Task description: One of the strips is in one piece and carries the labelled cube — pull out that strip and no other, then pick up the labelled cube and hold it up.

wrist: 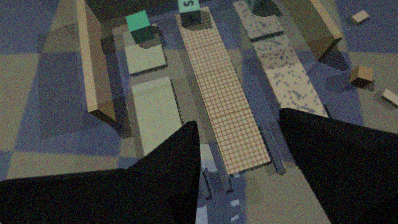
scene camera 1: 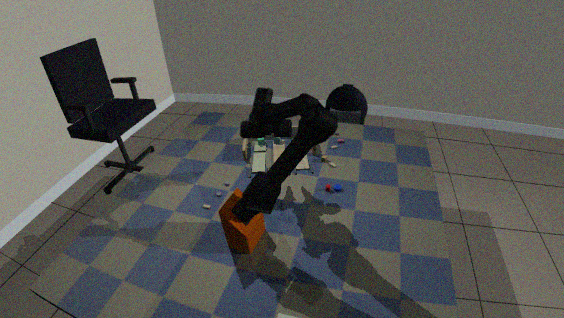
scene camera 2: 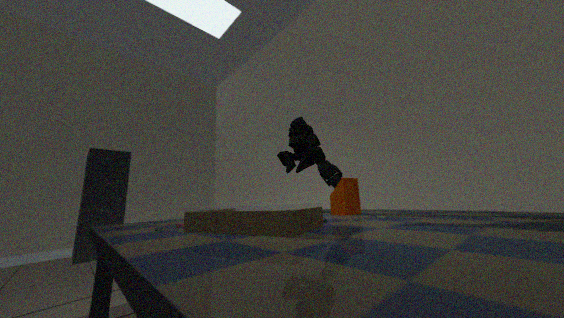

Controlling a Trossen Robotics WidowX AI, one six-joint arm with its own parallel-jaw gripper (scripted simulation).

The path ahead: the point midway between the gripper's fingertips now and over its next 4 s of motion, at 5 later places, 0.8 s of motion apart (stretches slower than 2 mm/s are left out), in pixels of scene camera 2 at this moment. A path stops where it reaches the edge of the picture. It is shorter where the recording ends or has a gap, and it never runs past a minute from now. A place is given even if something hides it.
My gripper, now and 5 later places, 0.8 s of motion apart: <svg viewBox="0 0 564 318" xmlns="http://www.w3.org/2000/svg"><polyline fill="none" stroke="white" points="291,172 284,199 284,207 284,219 286,220 290,219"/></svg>
